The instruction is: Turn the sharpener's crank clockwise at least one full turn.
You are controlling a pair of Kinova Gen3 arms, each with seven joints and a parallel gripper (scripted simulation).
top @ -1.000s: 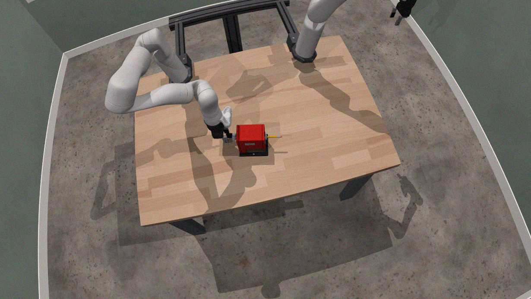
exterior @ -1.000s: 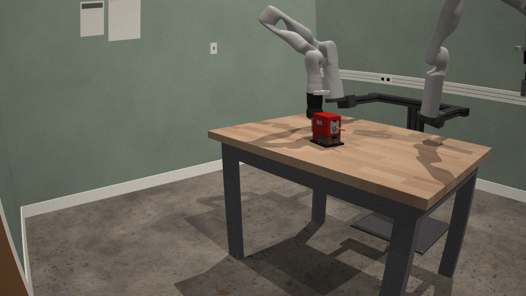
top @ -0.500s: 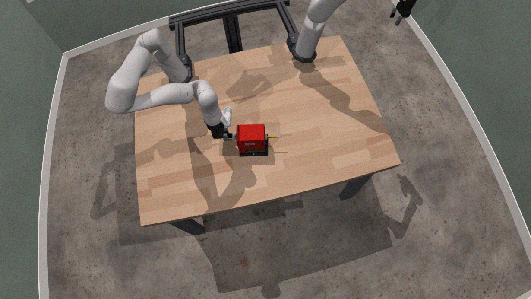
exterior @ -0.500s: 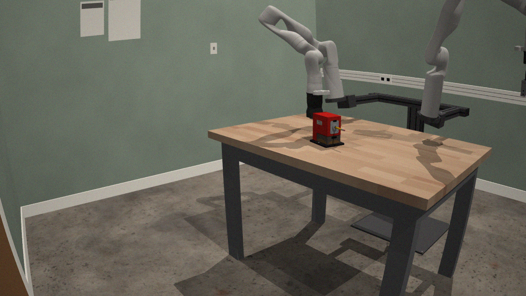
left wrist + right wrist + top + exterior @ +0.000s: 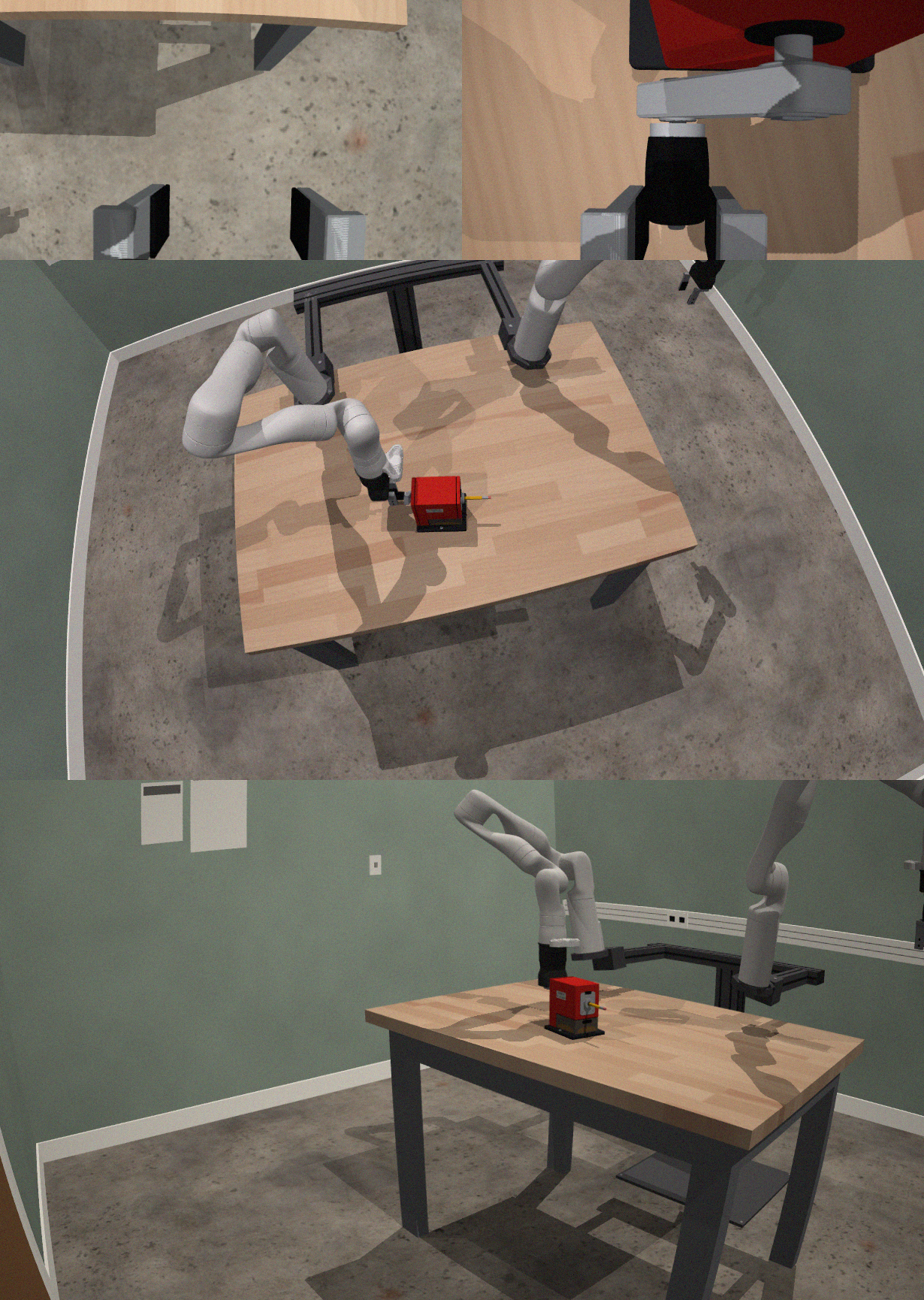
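Right now my right hand is 2 cm to the right of the black knob.
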